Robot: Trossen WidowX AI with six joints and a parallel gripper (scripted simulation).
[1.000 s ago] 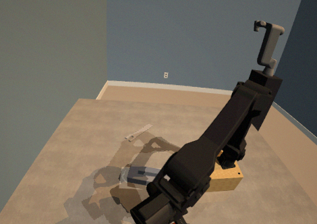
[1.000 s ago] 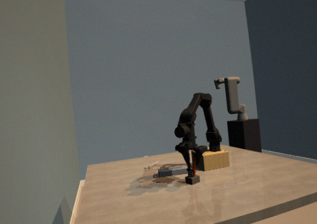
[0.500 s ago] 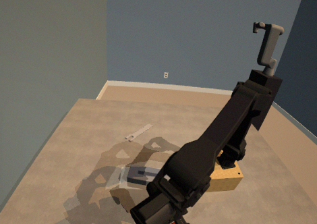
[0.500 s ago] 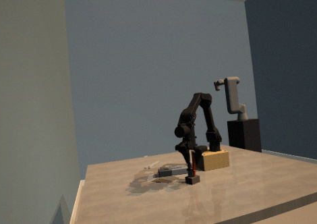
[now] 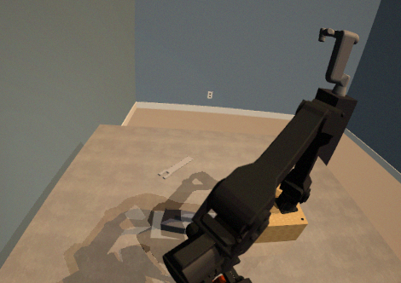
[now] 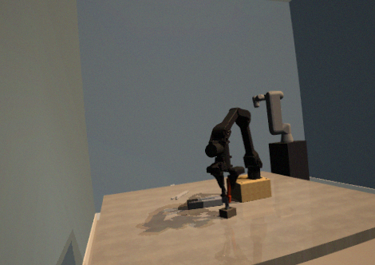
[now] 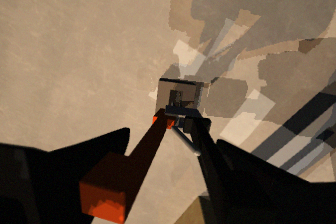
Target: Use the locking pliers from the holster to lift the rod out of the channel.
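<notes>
My gripper tip is now 22 cm to the left of the grey channel block and 11 cm above it. The rest, counted from my gripper tip: dark holster (11 cm below); then orange handle (2 cm to the left); then metal rod (22 cm to the right, 11 cm below).
</notes>
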